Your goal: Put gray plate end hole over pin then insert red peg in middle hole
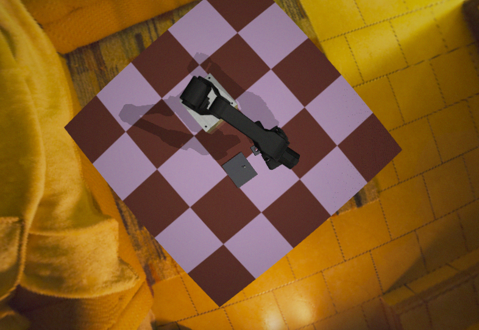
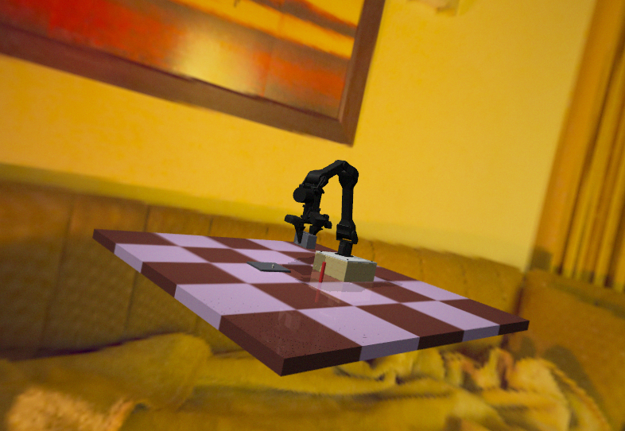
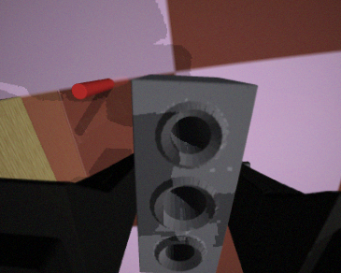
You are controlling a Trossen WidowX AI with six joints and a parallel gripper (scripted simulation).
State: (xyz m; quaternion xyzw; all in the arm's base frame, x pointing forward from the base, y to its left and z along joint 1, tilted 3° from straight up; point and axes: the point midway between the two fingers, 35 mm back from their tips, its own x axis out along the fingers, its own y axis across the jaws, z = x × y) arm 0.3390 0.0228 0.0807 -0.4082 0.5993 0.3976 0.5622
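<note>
My gripper tip is 14 cm to the left of the dark base and 13 cm above it. From my gripper tip the other things lie so: red peg: 10 cm below, 7 cm behind, 6 cm to the left; then gray plate: 3 cm above.
</note>
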